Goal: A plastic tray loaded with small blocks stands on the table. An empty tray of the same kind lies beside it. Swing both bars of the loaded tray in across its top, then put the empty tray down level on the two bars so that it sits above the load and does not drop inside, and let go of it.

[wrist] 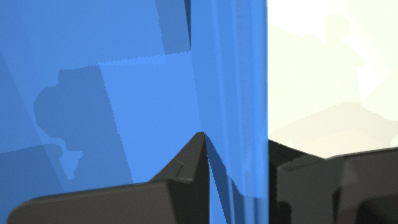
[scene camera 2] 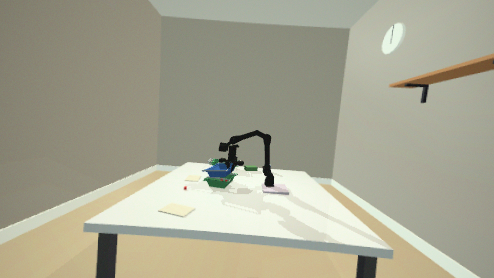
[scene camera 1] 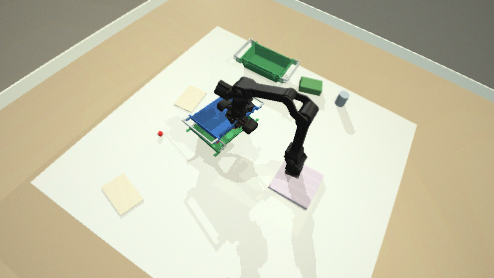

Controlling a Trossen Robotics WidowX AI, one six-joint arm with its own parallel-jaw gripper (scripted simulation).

Labels:
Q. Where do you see a blue tray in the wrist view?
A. At 100, 100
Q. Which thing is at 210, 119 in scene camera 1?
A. A blue tray.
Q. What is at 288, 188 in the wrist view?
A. The gripper.

